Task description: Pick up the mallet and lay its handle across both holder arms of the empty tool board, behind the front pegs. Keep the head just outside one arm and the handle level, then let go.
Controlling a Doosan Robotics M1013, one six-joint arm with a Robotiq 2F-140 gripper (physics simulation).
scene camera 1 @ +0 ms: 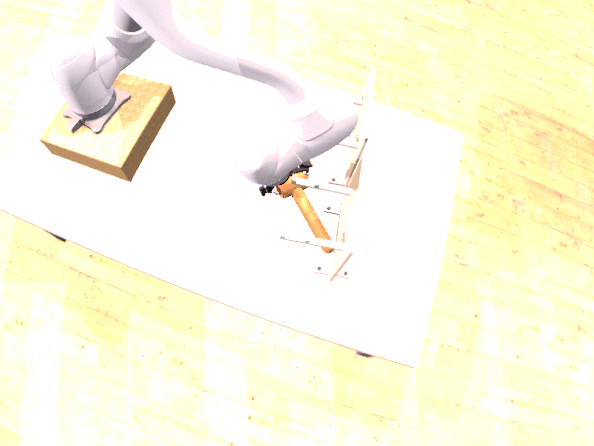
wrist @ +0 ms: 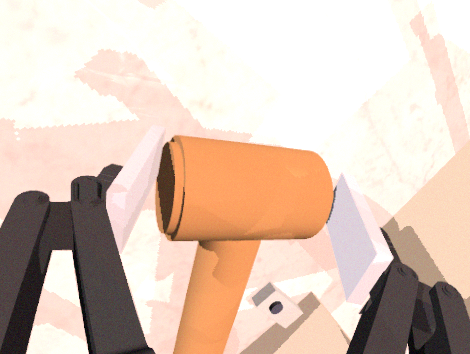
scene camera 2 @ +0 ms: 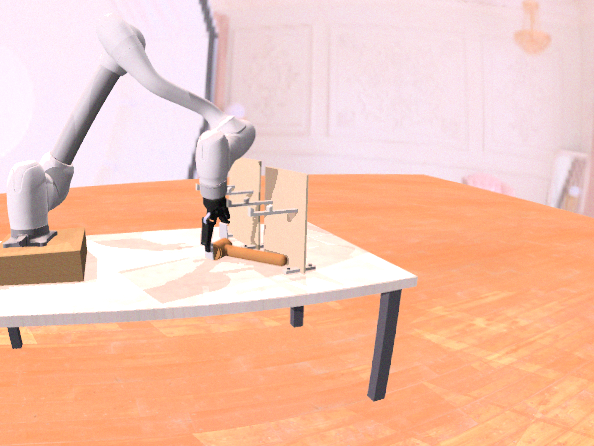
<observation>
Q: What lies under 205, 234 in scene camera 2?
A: The gripper.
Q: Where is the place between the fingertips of the gripper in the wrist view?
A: At 249, 172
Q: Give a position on a tool board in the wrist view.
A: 309, 319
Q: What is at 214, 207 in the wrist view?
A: An orange mallet.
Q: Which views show the orange mallet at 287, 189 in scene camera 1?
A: Scene camera 1, the wrist view and scene camera 2: all of them.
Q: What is the gripper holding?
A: An orange mallet.
</observation>
